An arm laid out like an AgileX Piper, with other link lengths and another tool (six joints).
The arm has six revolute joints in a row. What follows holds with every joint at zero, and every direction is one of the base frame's. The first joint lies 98.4 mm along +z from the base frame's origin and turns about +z. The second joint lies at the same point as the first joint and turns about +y. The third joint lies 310.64 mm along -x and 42.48 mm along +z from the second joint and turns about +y. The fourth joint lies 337.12 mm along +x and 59.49 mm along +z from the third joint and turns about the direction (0.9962, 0, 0.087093). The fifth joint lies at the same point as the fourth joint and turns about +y. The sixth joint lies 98.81 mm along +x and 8.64 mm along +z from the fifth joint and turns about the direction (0.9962, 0, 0.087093). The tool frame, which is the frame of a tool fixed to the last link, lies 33.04 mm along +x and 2 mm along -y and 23.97 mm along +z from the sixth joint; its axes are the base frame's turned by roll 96.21, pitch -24.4 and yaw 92.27 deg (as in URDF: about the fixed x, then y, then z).
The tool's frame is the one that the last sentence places.
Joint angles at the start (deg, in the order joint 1, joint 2, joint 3, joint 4, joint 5, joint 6): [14.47 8.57 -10.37 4.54 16.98 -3.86]
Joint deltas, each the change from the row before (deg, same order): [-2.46 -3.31 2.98 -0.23 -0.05 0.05]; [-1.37 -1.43 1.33 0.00 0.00 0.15]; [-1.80 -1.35 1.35 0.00 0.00 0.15]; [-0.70 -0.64 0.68 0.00 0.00 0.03]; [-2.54 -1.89 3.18 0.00 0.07 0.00]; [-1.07 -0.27 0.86 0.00 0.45 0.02]
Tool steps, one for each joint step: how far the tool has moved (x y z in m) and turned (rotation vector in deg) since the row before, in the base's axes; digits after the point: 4 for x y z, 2 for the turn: [-0.0031 -0.0082 -0.0147 -0.09 -0.41 -2.50]; [-0.0010 -0.0043 -0.0068 0.16 -0.07 -1.40]; [-0.0005 -0.0053 -0.0073 0.15 0.03 -1.83]; [-0.0002 -0.0020 -0.0038 0.02 0.04 -0.71]; [0.0008 -0.0071 -0.0210 -0.16 1.35 -2.53]; [0.0006 -0.0029 -0.0074 -0.08 1.04 -1.04]
